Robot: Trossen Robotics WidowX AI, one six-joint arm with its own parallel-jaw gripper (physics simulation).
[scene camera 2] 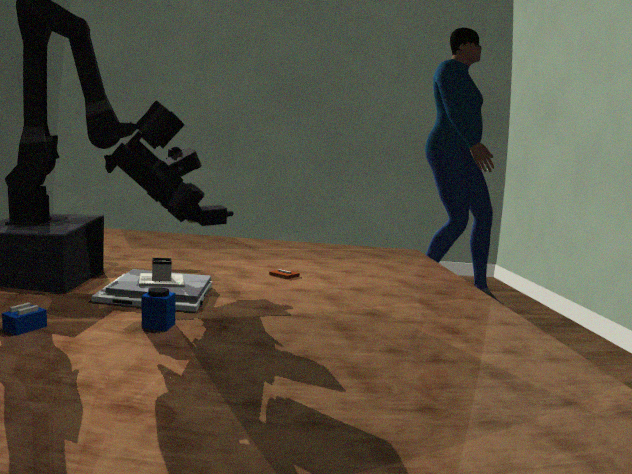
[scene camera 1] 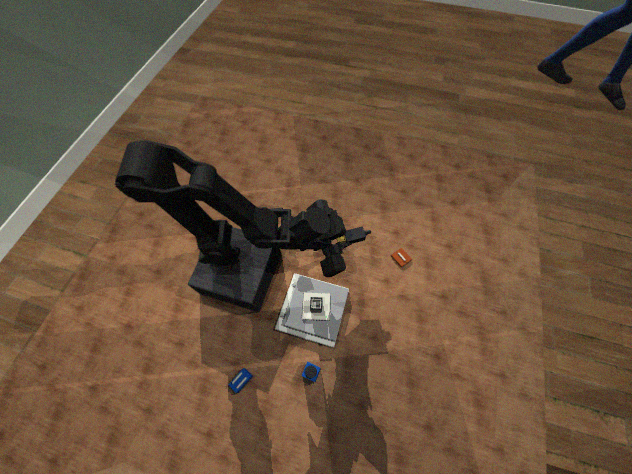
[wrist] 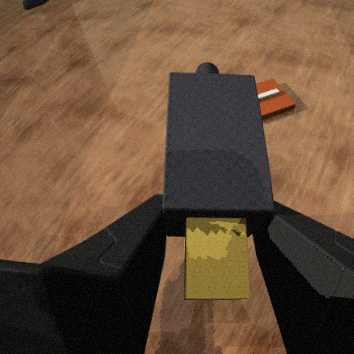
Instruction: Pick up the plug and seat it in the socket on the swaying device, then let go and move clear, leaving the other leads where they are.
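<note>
The plug has a dark grey block body, a short round stub at one end and a yellow part at the other. My gripper is shut on it, with a finger on each side, and holds it tilted above the table. The light grey device lies low beside the arm's base. Its upright square socket has a dark opening on top. In scene camera 1 the plug is above and right of the socket, clearly apart from it.
An orange block with a white strip lies right of the device. A blue block with two pale strips and a blue box with a round dark top stand nearer scene camera 2. A person stands beyond the table.
</note>
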